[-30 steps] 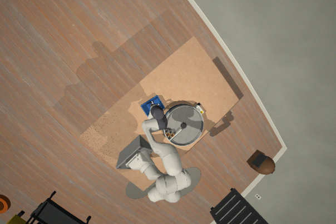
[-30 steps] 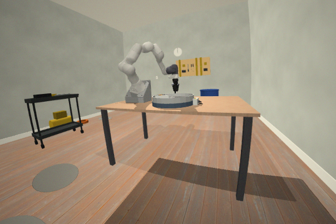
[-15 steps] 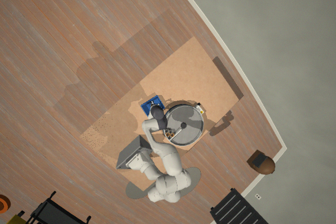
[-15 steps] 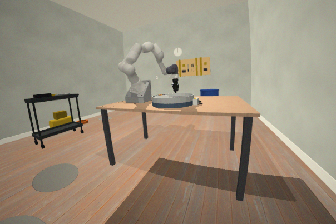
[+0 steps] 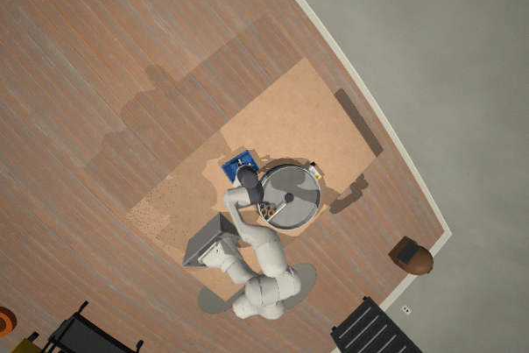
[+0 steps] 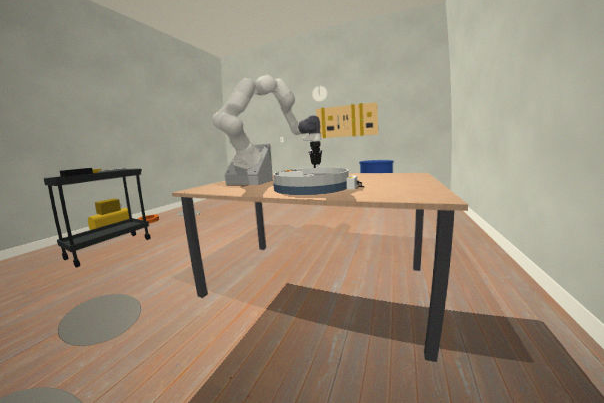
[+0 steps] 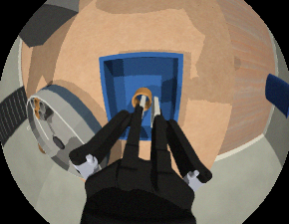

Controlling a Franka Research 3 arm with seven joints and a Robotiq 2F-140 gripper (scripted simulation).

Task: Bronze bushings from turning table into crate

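Right now the blue crate is 4 cm below my hand and 1 cm to the right of it. The rest, counted from my hand: grey turning table 36 cm to the right, 11 cm ahead, 1 cm below.
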